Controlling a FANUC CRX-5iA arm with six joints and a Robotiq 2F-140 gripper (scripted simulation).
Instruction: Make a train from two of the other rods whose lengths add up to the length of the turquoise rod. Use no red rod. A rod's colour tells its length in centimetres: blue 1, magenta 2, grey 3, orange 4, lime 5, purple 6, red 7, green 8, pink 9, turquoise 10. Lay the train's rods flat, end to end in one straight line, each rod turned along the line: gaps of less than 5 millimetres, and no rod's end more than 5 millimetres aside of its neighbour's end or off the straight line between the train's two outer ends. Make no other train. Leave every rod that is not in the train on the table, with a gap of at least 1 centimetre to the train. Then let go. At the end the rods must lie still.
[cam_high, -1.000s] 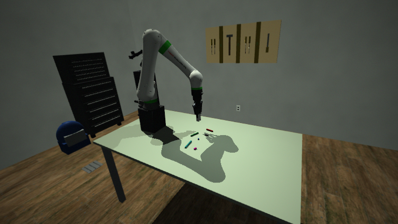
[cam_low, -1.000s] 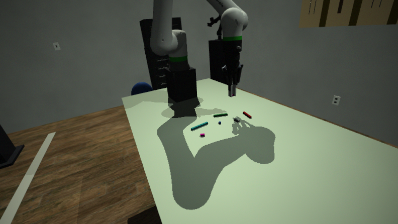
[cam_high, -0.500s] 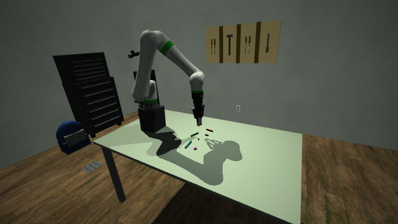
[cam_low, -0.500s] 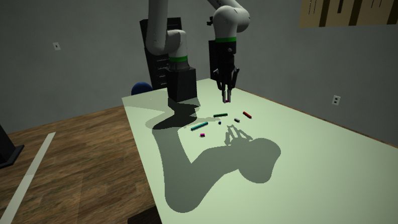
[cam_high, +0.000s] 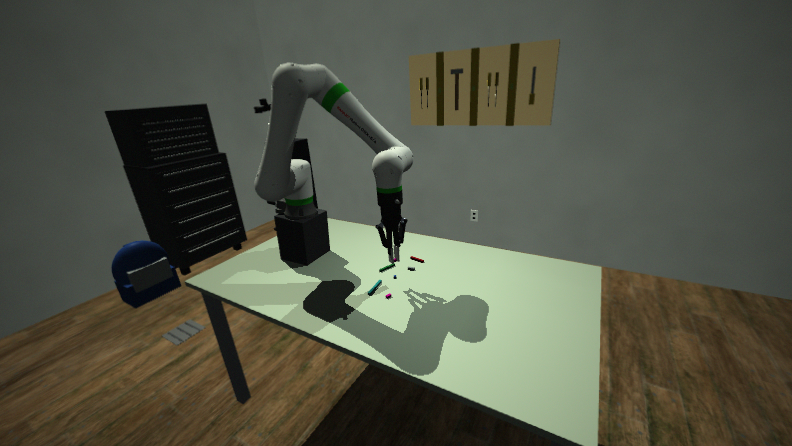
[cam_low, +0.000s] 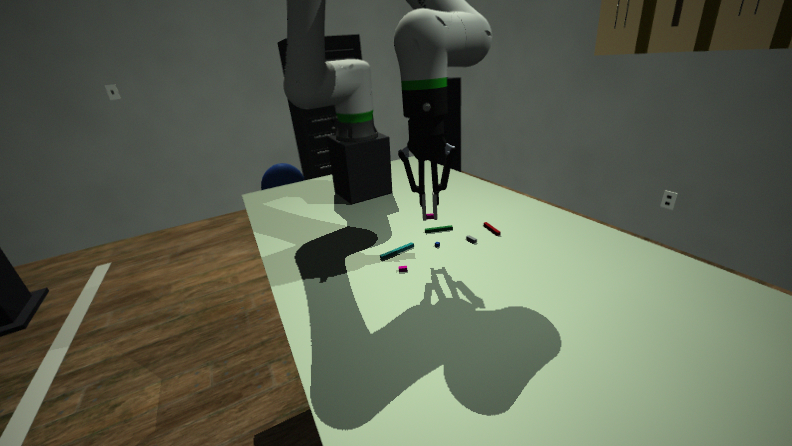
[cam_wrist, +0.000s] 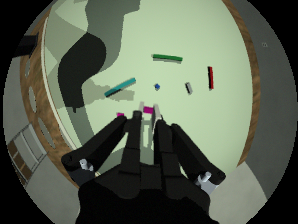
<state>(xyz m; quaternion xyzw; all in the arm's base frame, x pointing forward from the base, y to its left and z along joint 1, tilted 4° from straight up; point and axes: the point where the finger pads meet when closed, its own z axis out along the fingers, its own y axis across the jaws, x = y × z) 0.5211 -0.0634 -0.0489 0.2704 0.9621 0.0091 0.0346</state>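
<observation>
Right now the blue rod is 20 mm behind my hand, 40 mm to the left of it and 130 mm below it. Round my hand: green rod (90 mm behind, 90 mm to the left, 130 mm below); grey rod (10 mm ahead, 120 mm to the left, 130 mm below); turquoise rod (60 mm behind, 60 mm to the right, 130 mm below).
</observation>
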